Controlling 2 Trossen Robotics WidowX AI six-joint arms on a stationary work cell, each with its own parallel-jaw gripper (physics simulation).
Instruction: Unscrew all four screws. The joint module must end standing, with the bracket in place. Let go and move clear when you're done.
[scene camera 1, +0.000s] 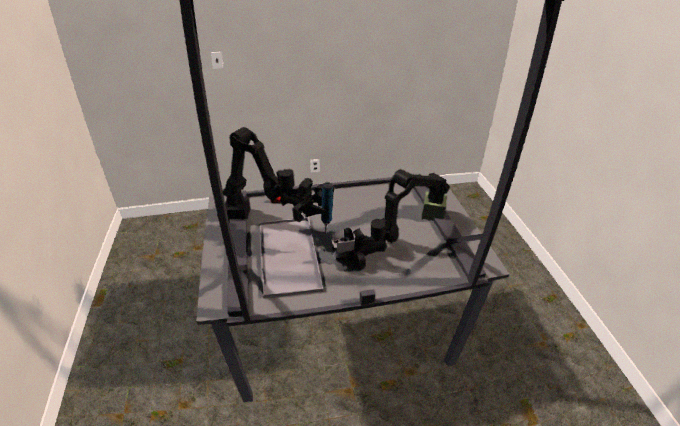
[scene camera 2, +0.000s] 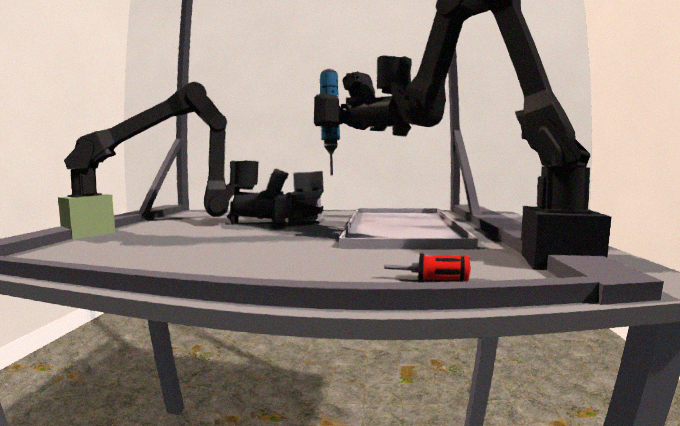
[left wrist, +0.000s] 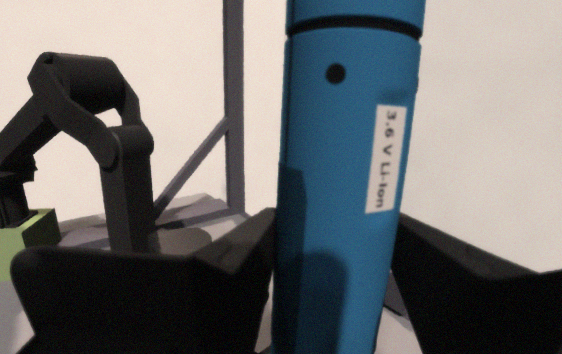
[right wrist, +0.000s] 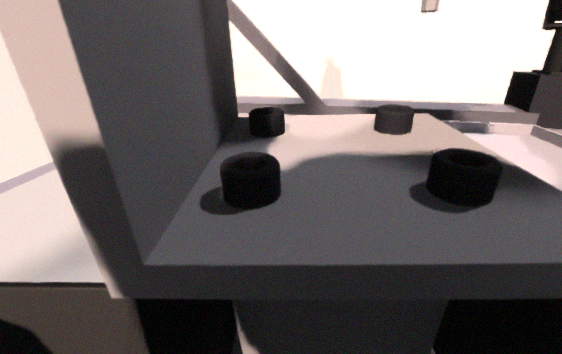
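Pixels of known places: left gripper, fingertip midpoint: (scene camera 1: 329, 208) (left wrist: 330, 220); right gripper, fingertip midpoint: (scene camera 1: 333, 253) (scene camera 2: 322, 209); left arm's base, link origin: (scene camera 1: 235, 203) (scene camera 2: 563, 210); right arm's base, link origin: (scene camera 1: 435, 199) (scene camera 2: 84, 195) (left wrist: 9, 220).
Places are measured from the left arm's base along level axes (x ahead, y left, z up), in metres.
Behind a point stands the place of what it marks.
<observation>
My left gripper (scene camera 1: 322, 206) {x 0.433, y -0.249, z 0.170 m} (scene camera 2: 327, 110) {x 0.433, y -0.249, z 0.170 m} (left wrist: 330, 220) {x 0.433, y -0.249, z 0.170 m} is shut on a blue electric screwdriver (scene camera 1: 327, 193) {x 0.426, y -0.266, z 0.248 m} (scene camera 2: 328, 82) {x 0.420, y -0.227, z 0.242 m} (left wrist: 345, 140) {x 0.408, y -0.232, z 0.205 m}. The screwdriver is upright, bit down, with its tip above and to one side of the bracket in both scene views. My right gripper (right wrist: 340, 320) is low over the table, shut on the joint module (right wrist: 340, 332) {x 0.510, y -0.250, z -0.021 m} beneath the bracket's flat plate. The grey L-shaped bracket (scene camera 1: 345, 245) {x 0.494, y -0.291, z 0.028 m} (scene camera 2: 308, 180) {x 0.493, y -0.285, z 0.025 m} (right wrist: 345, 225) {x 0.510, y -0.251, z 0.001 m} has an upright wall and several black socket screws in its plate: near left (right wrist: 250, 181) {x 0.510, y -0.266, z 0.005 m}, near right (right wrist: 464, 179) {x 0.500, y -0.235, z 0.006 m}, far left (right wrist: 266, 122) {x 0.477, y -0.277, z 0.006 m}, far right (right wrist: 394, 120) {x 0.466, y -0.245, z 0.007 m}. The fingers hide most of the module.
A shallow white tray (scene camera 1: 293, 292) {x 0.308, y -0.455, z -0.058 m} (scene camera 2: 406, 243) {x 0.230, y -0.043, z -0.062 m} lies near the bracket. A red screwdriver (scene camera 1: 278, 198) {x 0.180, y 0.103, z -0.046 m} (scene camera 2: 444, 267) {x 0.166, y 0.125, z -0.051 m} lies on the table. The right arm's green base block (scene camera 1: 434, 206) {x 0.894, y -0.007, z 0.009 m} (scene camera 2: 92, 215) {x 0.861, y 0.054, z -0.027 m} and the frame post (scene camera 1: 521, 135) {x 0.986, y -0.407, z 0.570 m} stand farther out.
</observation>
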